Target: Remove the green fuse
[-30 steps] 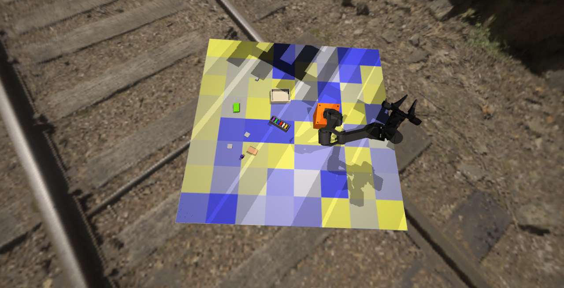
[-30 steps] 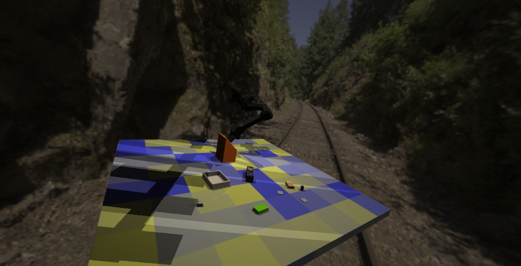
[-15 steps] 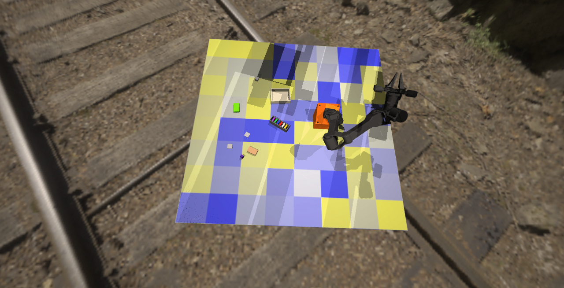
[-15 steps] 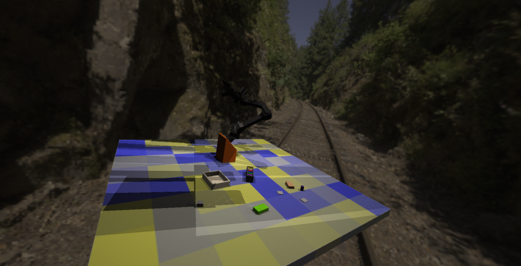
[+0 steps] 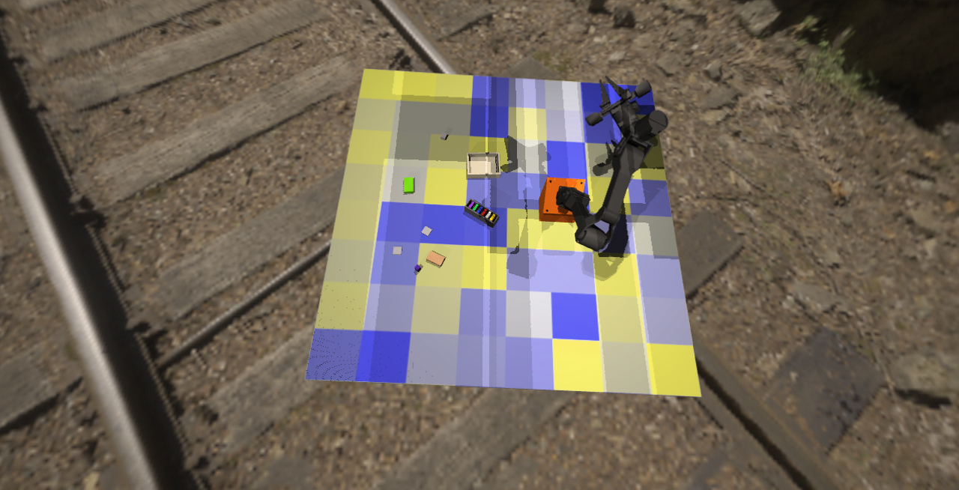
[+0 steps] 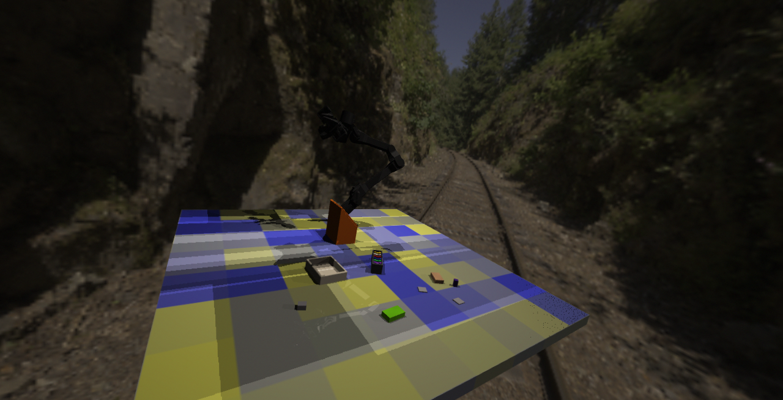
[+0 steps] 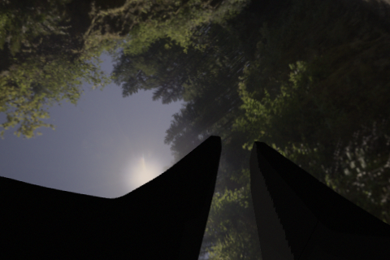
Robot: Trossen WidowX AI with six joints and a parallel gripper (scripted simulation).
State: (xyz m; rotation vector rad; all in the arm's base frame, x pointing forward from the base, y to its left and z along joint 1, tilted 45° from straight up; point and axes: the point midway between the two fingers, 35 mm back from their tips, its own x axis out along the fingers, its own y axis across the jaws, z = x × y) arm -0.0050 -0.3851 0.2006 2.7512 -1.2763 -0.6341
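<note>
Now: gripper tip 33 cm short of the green fuse, 20 cm to the right of it and 53 cm above it. Round my gripper tip: purple fuse 34 cm ahead, 19 cm to the left, 53 cm below; blue fuse 31 cm ahead, 20 cm to the left, 53 cm below; tray 31 cm ahead, 1 cm to the right, 55 cm below.
</note>
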